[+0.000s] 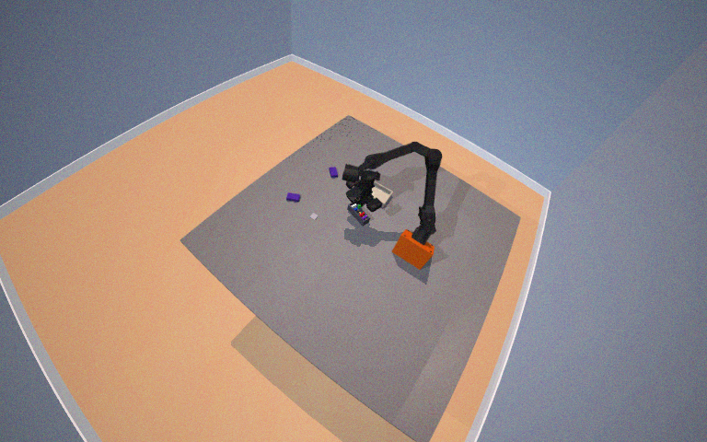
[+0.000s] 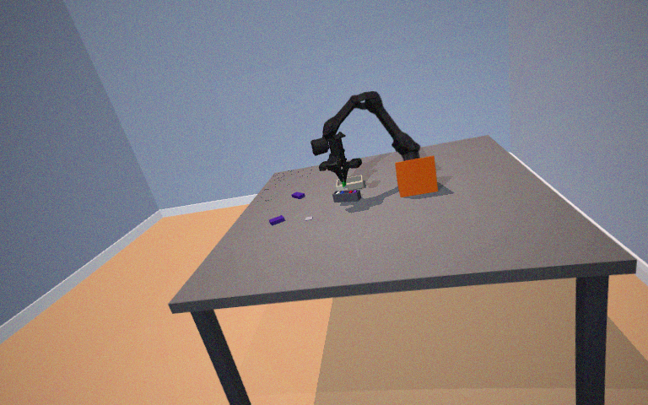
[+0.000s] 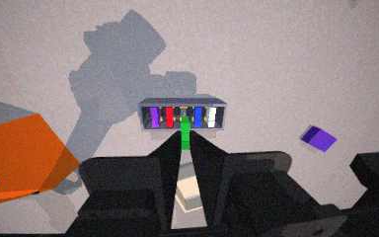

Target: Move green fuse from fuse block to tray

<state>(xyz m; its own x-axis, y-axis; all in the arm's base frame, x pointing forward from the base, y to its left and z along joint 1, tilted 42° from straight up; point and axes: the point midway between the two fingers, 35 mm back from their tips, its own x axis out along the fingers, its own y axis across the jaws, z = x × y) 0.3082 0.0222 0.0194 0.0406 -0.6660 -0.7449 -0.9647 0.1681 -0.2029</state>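
My gripper tip is now 17 cm to the left of the white tray and 8 cm above it. Round my gripper tip: green fuse (1 cm below).
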